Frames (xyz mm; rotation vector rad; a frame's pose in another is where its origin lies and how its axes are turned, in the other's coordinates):
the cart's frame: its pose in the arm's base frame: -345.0 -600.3 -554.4 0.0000 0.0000 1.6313
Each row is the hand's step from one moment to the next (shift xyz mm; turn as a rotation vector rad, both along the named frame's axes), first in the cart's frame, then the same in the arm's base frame.
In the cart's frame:
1: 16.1 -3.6 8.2 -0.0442 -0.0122 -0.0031
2: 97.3 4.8 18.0 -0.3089 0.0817 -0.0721
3: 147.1 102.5 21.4 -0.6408 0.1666 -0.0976
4: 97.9 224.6 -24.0 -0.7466 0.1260 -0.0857
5: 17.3 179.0 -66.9 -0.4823 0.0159 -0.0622
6: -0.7 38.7 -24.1 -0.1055 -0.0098 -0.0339
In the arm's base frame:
1: 2.6 16.3 8.2 0.0149 -0.0434 -0.0031
2: -10.7 96.8 18.0 -0.0629 -0.3133 -0.0721
3: -111.2 140.6 21.4 -0.1275 -0.6497 -0.0976
4: -230.1 84.1 -24.0 -0.0806 -0.7529 -0.0857
5: -179.7 6.4 -66.9 0.0133 -0.4824 -0.0622
6: -38.6 -3.0 -24.1 0.0162 -0.1047 -0.0339

